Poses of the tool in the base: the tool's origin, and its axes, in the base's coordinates. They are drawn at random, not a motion.
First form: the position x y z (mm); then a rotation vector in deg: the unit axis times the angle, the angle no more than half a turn.
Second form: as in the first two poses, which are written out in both.
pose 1, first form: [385 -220 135 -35.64 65.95 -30.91]
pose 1, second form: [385 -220 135 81.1 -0.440 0.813 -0.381]
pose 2, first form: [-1 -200 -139 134.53 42.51 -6.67]
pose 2, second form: [-1 -200 -139 141.2 0.952 0.301 -0.047]
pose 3, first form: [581 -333 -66 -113.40 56.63 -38.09]
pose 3, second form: [581 -333 -66 132.4 -0.857 0.428 -0.288]
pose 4, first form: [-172 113 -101 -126.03 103.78 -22.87]
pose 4, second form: [-172 113 -101 164.9 -0.764 0.630 -0.139]
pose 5, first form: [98 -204 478 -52.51 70.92 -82.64]
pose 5, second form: [98 -204 478 120.9 -0.434 0.587 -0.684]
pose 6, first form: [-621 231 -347 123.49 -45.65 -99.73]
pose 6, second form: [-621 231 -347 165.2 0.748 -0.276 -0.604]
